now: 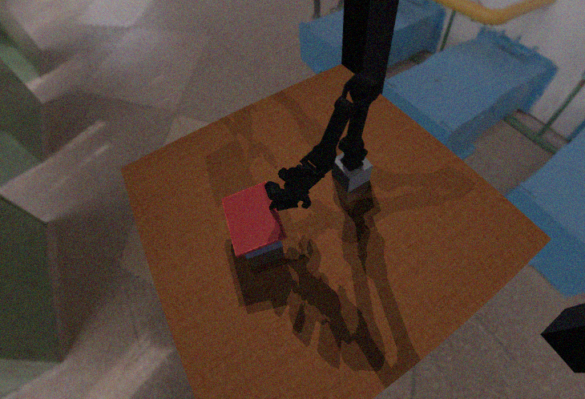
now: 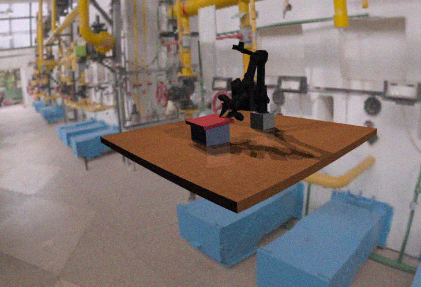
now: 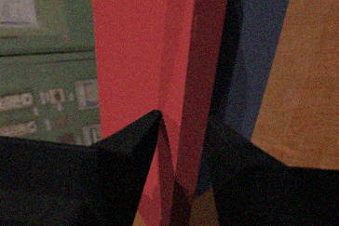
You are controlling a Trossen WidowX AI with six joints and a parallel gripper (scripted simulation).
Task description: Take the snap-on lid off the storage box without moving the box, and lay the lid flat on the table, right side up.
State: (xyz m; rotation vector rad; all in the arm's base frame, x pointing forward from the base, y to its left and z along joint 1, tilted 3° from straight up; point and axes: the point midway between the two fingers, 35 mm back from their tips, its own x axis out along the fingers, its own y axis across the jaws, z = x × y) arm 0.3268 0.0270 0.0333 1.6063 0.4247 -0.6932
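The red lid is 70 mm ahead of my gripper tip and 10 mm to the right of it. The rest, counted from my gripper tip: storage box: 80 mm ahead, 60 mm below, 10 mm to the right.
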